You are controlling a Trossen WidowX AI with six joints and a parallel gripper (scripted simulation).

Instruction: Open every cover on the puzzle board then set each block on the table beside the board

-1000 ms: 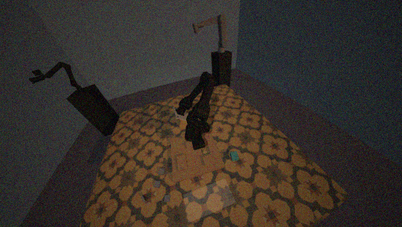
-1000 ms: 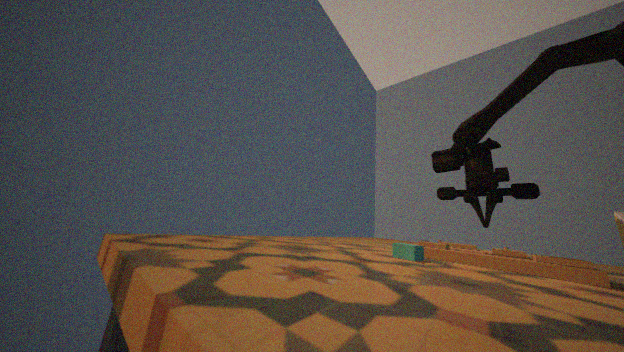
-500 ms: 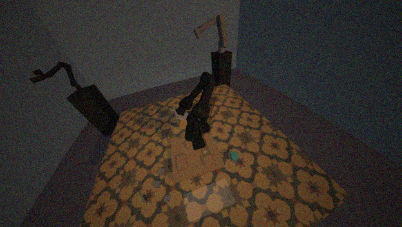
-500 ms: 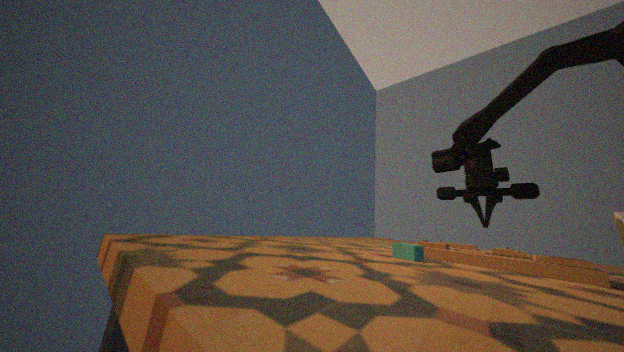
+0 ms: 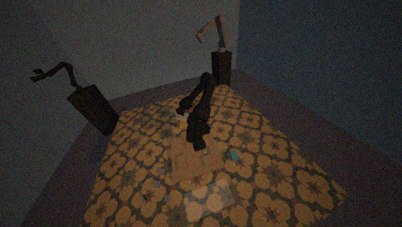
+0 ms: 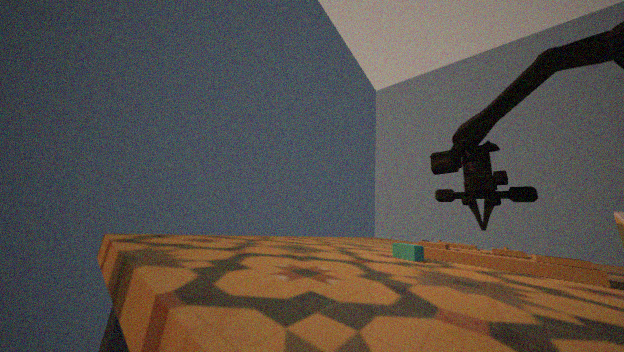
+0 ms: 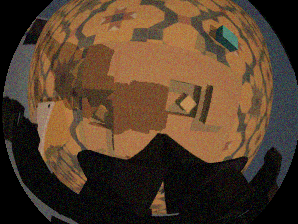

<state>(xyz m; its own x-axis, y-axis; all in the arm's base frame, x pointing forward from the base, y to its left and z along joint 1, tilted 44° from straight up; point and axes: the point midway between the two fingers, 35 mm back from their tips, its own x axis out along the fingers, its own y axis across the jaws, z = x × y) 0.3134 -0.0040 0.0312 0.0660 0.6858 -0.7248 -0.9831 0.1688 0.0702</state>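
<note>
Right now my gripper tip is 30 mm to the left of the tan puzzle board and 50 mm above it. The rest, counted from my gripper tip: teal block: 150 mm ahead, 160 mm to the left, 60 mm below.
</note>
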